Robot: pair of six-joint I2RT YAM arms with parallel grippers.
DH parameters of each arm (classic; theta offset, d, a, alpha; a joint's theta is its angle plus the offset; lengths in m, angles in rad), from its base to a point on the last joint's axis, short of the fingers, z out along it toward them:
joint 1: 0 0.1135 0.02 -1.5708
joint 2: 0 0 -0.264 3.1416
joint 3: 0.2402 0 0.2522 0
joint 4: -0.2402 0 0.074 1.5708
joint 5: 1.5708 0 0 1.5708
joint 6: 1.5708 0.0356 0 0
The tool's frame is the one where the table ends.
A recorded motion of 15 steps. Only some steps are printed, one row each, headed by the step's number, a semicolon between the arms.
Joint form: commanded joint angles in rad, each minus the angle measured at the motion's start. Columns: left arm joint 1, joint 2, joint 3, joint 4, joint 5, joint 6; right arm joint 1, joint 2, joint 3, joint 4, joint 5, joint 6.
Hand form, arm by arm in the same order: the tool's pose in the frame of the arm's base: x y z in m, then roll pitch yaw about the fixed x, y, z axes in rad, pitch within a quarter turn. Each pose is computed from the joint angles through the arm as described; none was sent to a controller.
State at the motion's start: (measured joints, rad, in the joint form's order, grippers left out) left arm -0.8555 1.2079 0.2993 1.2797 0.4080 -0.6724; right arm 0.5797 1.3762 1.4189 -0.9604 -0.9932 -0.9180
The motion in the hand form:
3: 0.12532 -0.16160 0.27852 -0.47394 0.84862 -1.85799; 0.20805 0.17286 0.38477 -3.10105 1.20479 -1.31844
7: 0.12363 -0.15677 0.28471 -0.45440 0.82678 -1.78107; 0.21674 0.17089 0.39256 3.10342 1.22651 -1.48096
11: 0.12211 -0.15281 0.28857 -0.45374 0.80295 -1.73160; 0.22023 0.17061 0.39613 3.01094 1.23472 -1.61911
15: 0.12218 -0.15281 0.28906 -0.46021 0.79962 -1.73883; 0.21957 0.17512 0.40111 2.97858 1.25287 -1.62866
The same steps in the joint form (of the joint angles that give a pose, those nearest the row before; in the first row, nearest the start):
3: -0.0005 -0.0604 0.0075 0.2298 -0.0858 0.0449; -0.0013 -0.0094 0.0276 0.0660 -0.0638 0.1568
7: -0.0005 -0.1049 0.0091 0.1976 -0.1410 0.0771; -0.0228 -0.0125 0.0322 0.1592 -0.0364 0.2931
11: -0.0020 -0.1372 0.0075 0.1777 -0.1917 0.0955; -0.0290 -0.0155 0.0307 0.2101 -0.0162 0.3810
15: -0.0020 -0.1387 0.0091 0.1745 -0.1932 0.0895; -0.0152 -0.0064 0.0506 0.2210 -0.0346 0.4041

